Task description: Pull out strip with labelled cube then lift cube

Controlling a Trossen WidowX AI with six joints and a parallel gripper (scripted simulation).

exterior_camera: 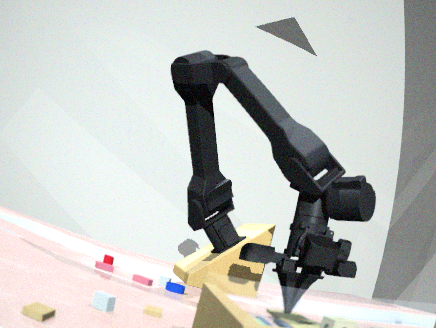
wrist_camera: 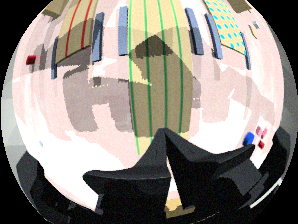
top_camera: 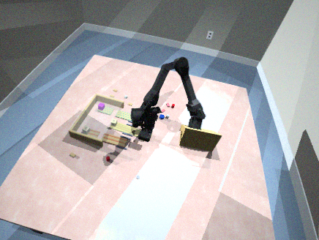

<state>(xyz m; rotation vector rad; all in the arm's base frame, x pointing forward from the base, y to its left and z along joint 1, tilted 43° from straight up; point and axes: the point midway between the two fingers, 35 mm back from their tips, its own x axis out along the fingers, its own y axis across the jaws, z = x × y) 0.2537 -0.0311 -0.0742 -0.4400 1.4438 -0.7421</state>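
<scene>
My gripper tip is 90 mm short of the green-striped strip and 20 mm to the left of it. The rest, counted from my gripper tip: dotted strip 140 mm ahead, 130 mm to the right; then orange-striped strip 170 mm ahead, 60 mm to the left; then blue puck 80 mm behind, 160 mm to the right.
</scene>
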